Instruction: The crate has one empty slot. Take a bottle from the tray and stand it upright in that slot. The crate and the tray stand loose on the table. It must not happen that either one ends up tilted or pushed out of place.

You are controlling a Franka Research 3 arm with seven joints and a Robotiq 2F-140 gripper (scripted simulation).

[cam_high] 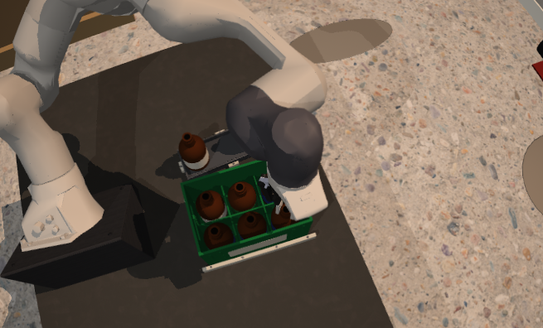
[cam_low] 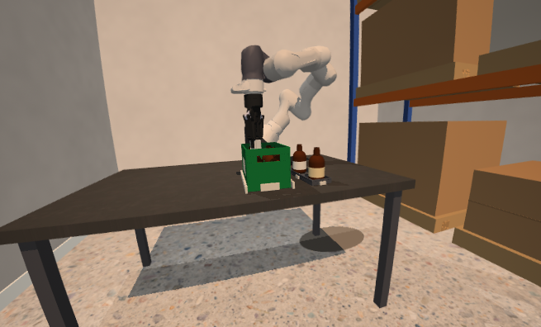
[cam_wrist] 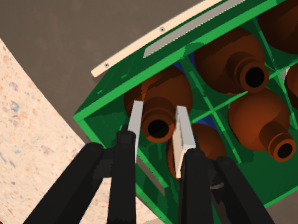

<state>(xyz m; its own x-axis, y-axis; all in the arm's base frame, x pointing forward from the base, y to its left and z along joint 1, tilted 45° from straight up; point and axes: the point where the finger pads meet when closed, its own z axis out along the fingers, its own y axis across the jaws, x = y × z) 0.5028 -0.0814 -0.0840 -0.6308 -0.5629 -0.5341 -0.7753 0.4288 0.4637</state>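
Right now my hand is 9 cm past the green crate, 9 cm above it and 4 cm to the right of it. The rest, counted from my hand: dark tray 27 cm to the left, 16 cm below, 9 cm behind.
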